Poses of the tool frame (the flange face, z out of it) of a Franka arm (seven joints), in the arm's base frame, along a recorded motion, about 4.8 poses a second.
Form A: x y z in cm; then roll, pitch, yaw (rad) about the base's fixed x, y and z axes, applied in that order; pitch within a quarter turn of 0, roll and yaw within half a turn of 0.
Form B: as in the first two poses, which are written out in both.
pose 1, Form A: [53.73, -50.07, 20.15, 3.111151, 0.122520, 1.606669]
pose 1, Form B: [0.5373, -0.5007, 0.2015, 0.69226, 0.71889, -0.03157, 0.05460]
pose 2, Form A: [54.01, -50.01, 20.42, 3.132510, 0.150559, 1.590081]
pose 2, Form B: [0.5401, -0.5001, 0.2042, 0.69802, 0.71210, -0.04943, 0.05686]
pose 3, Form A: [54.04, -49.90, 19.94, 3.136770, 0.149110, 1.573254]
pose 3, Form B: [0.5404, -0.4990, 0.1994, 0.70415, 0.70613, -0.05090, 0.05443]
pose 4, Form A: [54.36, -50.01, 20.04, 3.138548, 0.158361, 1.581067]
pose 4, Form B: [0.5436, -0.5001, 0.2004, 0.70118, 0.70859, -0.05456, 0.05728]
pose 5, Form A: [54.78, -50.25, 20.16, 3.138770, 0.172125, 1.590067]
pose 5, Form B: [0.5478, -0.5025, 0.2016, 0.69758, 0.71133, -0.05919, 0.06235]
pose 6, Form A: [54.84, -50.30, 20.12, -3.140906, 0.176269, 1.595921]
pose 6, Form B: [0.5484, -0.5030, 0.2012, 0.69548, 0.71313, -0.06170, 0.06278]
